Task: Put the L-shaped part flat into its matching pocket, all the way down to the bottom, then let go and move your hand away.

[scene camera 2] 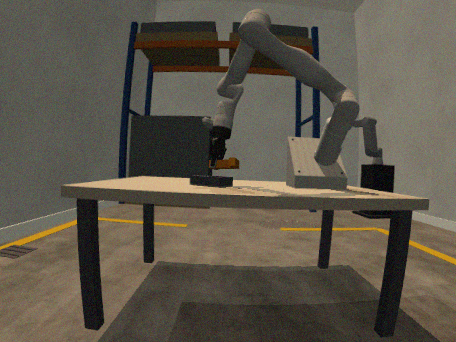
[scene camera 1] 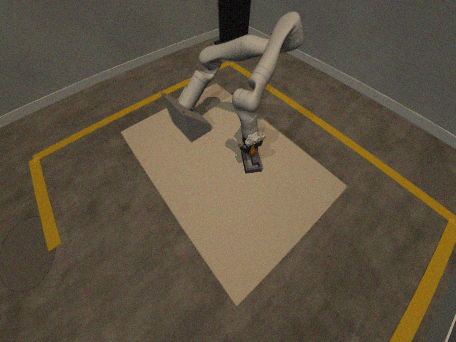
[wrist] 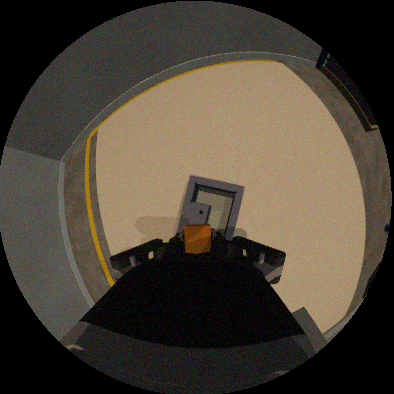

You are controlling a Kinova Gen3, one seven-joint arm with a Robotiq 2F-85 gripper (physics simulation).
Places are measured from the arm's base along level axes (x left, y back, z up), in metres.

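Pixels of known places: gripper, fingertip midpoint: (scene camera 2: 214, 168) (scene camera 1: 252, 153) (wrist: 197, 235); arm's base, link origin: (scene camera 2: 323, 158) (scene camera 1: 185, 106).
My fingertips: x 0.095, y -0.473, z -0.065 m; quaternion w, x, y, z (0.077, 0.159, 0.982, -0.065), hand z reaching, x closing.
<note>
For each thing: its top centre in the pictures, then the offset to it from my fingertips. Level surfaces: height alone.
- orange L-shaped part, top centre: (wrist: 181, 274) (scene camera 2: 223, 157) (scene camera 1: 252, 142) dx +0.023, dy +0.032, dz +0.044 m
- dark pocket block, top centre: (wrist: 206, 223) (scene camera 2: 211, 176) (scene camera 1: 251, 158) dx -0.012, dy -0.010, dz -0.028 m
- pale table top, surface height: dz -0.065 m
The orange L-shaped part (scene camera 1: 253, 150) (scene camera 2: 230, 163) (wrist: 197, 239) is held in my gripper (scene camera 1: 250, 147) (scene camera 2: 215, 161) (wrist: 197, 235), which is shut on it. In scene camera 2 the part looks about level and hangs above the dark pocket block (scene camera 1: 253, 171) (scene camera 2: 211, 181) (wrist: 216, 182), with a gap between them. The block lies flat on the table. In the wrist view its L-shaped pocket shows a pale floor, with a raised inner corner beside it that has a small dark spot. The gripper and part hide the near end of the block, and most of the part's shape is hidden there.
The block stands on the pale table top (scene camera 1: 235, 240) (scene camera 2: 150, 181) (wrist: 225, 115). The arm's slanted grey base mount (scene camera 1: 192, 127) (scene camera 2: 315, 175) stands on the same table, away from the block. A blue and orange shelf rack (scene camera 2: 128, 100) stands behind the table.
</note>
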